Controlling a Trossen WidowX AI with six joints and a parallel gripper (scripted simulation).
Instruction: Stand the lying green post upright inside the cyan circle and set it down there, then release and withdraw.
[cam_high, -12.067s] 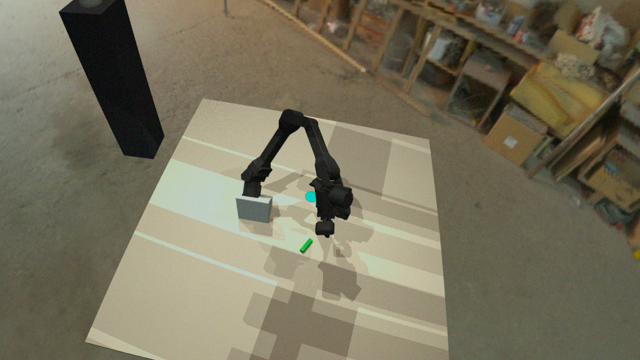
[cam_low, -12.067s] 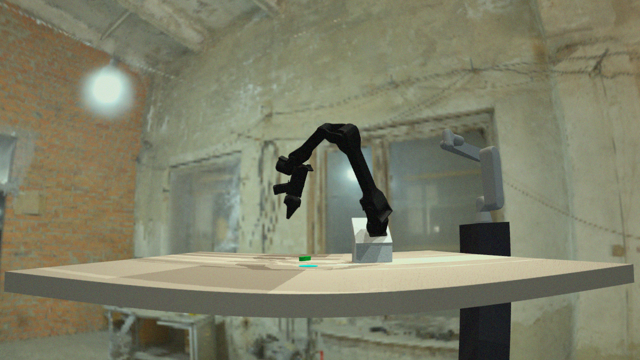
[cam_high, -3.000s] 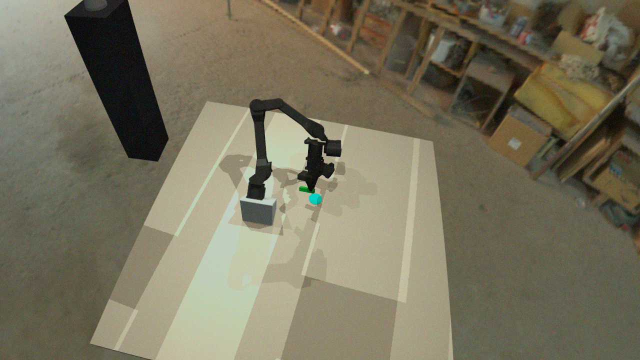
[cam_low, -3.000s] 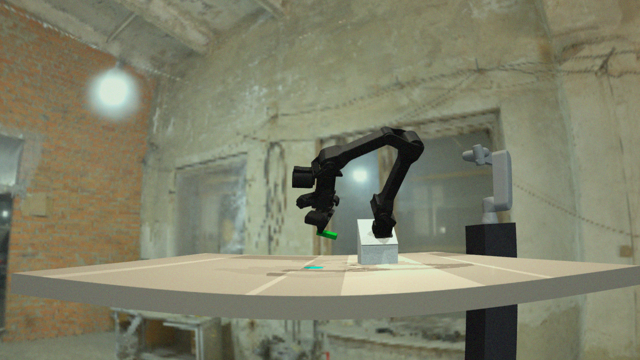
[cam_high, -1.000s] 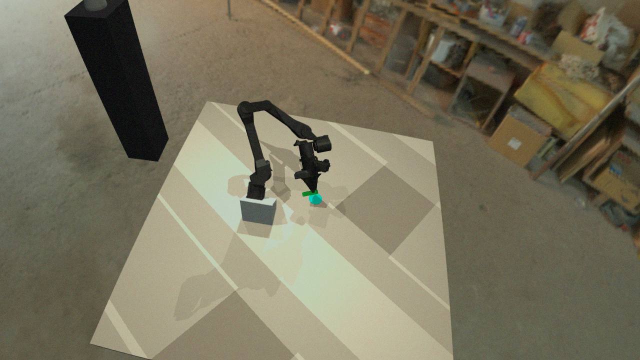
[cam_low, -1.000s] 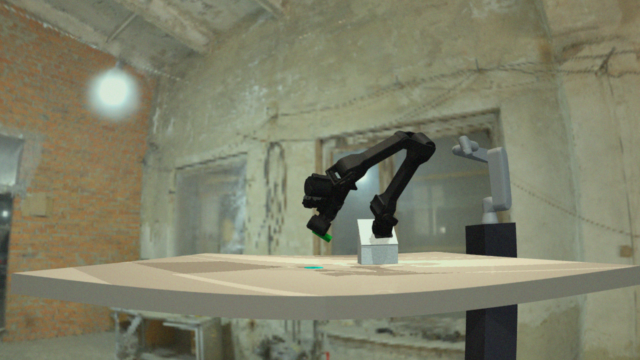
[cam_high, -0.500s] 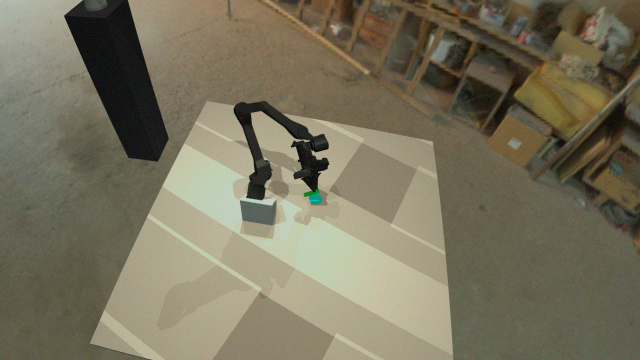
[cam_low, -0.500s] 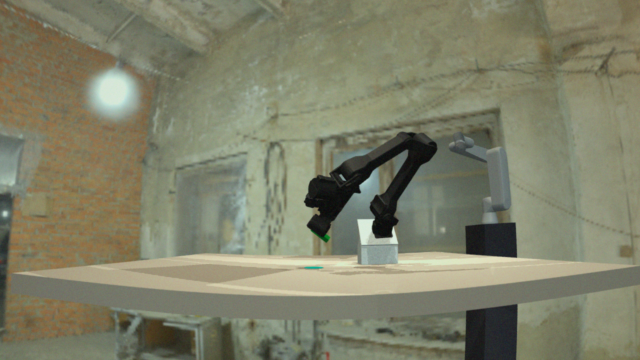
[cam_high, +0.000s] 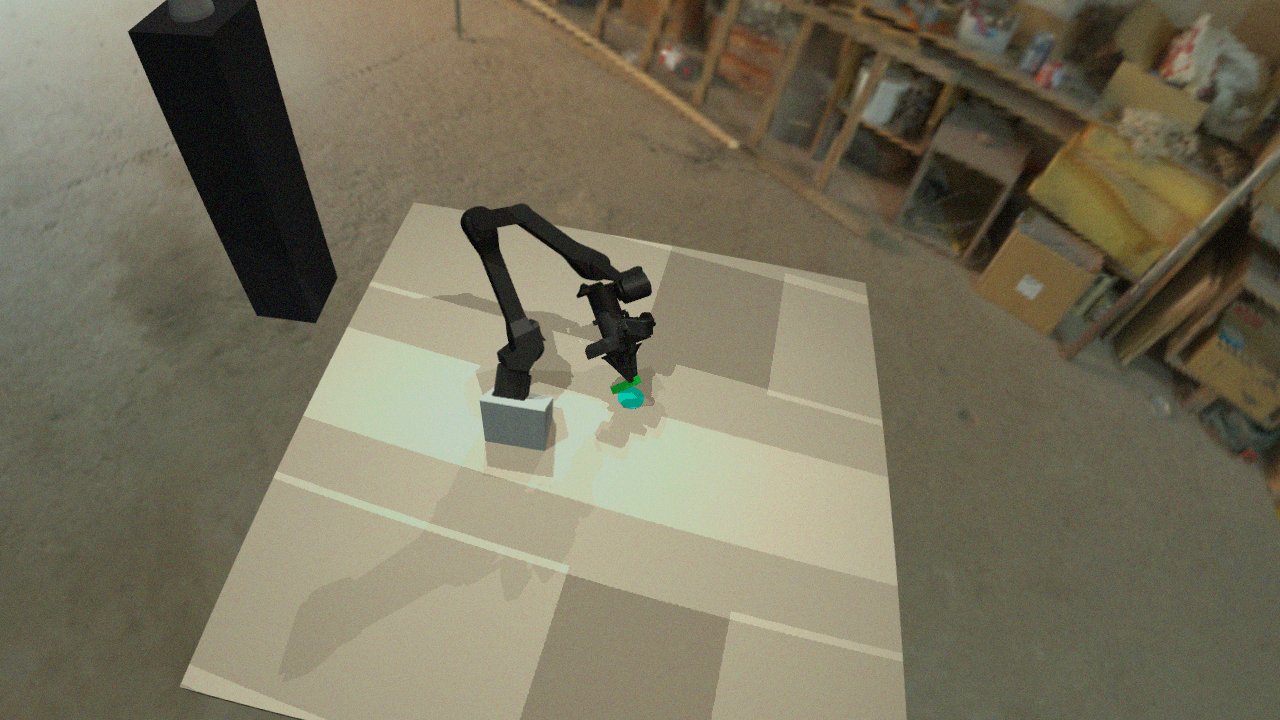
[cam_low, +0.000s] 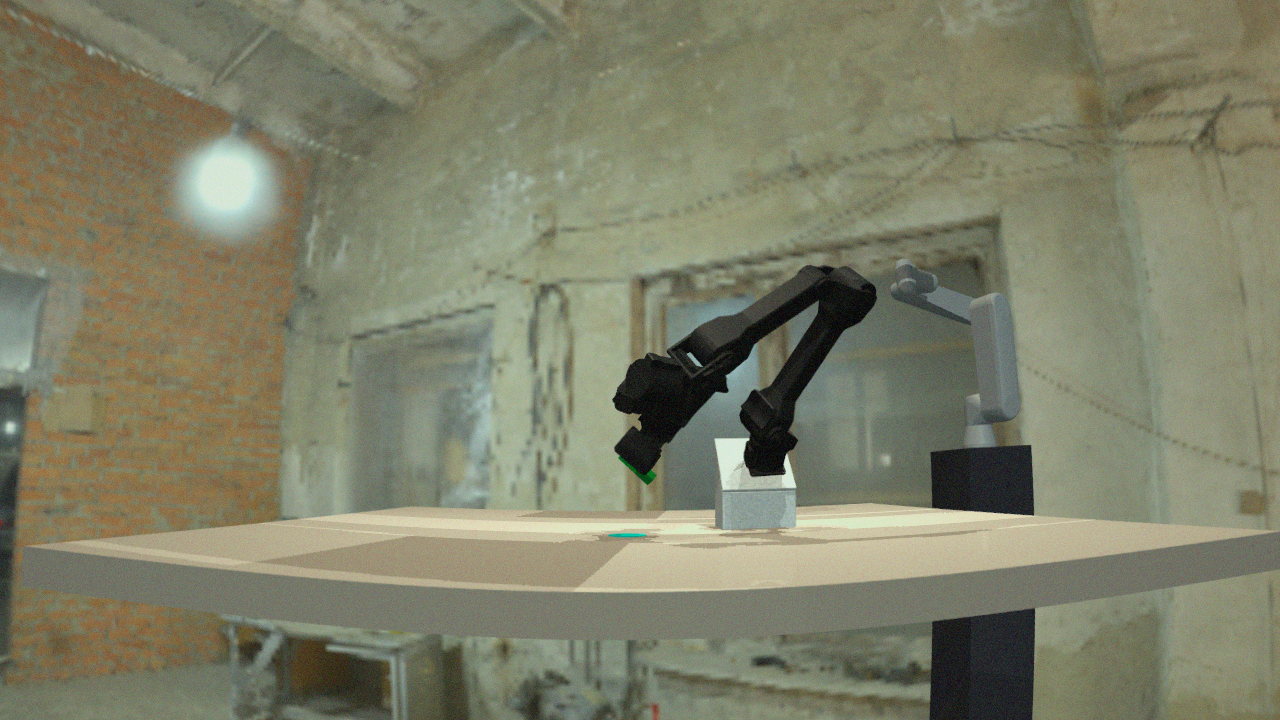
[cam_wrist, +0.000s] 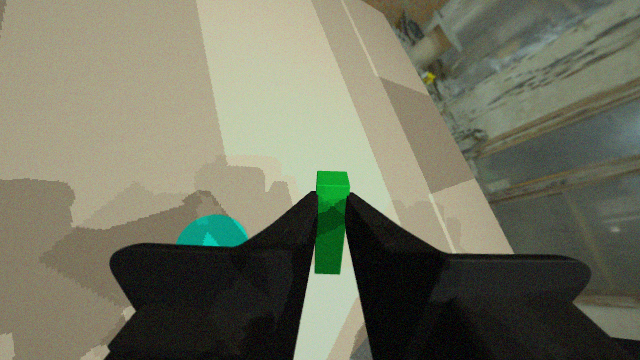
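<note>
My gripper tip is 120 mm above the cyan circle, 40 mm to the right of it and 10 mm short of it. The rest, counted from my gripper tip: green post (10 mm below, 10 mm behind).
</note>
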